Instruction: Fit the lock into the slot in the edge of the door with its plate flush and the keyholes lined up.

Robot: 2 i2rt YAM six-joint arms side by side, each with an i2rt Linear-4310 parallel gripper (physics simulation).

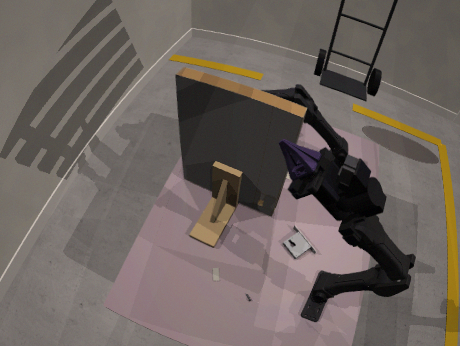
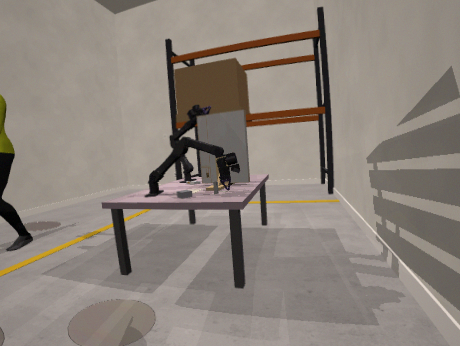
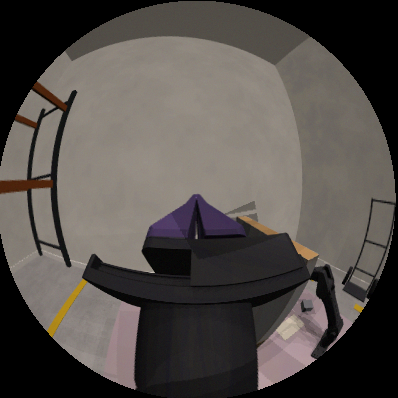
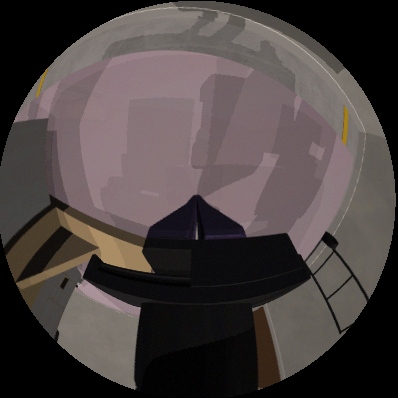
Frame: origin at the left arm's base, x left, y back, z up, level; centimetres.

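Where they show: left gripper, fingertip midpoint: (image 1: 281,140) (image 2: 210,106) (image 3: 196,199); right gripper, fingertip midpoint: (image 2: 228,190) (image 4: 196,199); left arm's base, origin of the base link: (image 1: 318,296); right arm's base, origin of the base link: (image 2: 154,194).
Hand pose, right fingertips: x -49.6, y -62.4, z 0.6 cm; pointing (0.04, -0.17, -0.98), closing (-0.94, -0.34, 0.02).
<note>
Each offset is from my right fingertips to the top centre of the thing. "pt": to the spot under its first point.
The lock {dy +46.3, dx +33.9, dz +2.0 cm} (image 1: 297,245), a silver case with a dark keyhole and a plate along one side, lies on the pink table (image 1: 165,290) (image 2: 170,205), apart from the door. The door {dy +13.4, dx +25.8, dz +53.6 cm} (image 1: 235,145) (image 2: 227,140) (image 4: 22,165) stands upright, dark with wood-coloured top; its keyhole {pt dy +26.7, dx +26.9, dz +5.9 cm} (image 1: 260,203) shows low near the edge on the lock's side. My left gripper (image 1: 281,142) (image 2: 209,109) (image 3: 196,199) is shut and empty, high beside the door's upper corner. My right gripper (image 2: 228,188) (image 4: 196,199) is shut and empty, pointing down low over the table near the wooden stand.
The wooden stand (image 1: 215,231) (image 4: 120,250) braces the door's face. A small pale block {dy +24.5, dx +57.6, dz -0.4 cm} (image 1: 216,274) and a small dark piece {dy +38.6, dx +60.5, dz +0.4 cm} (image 1: 248,297) lie on the table. A grey block {dy +20.9, dx -18.6, dz +3.0 cm} (image 2: 184,194) sits near the table's front edge. A hand truck (image 1: 344,85) stands on the floor behind.
</note>
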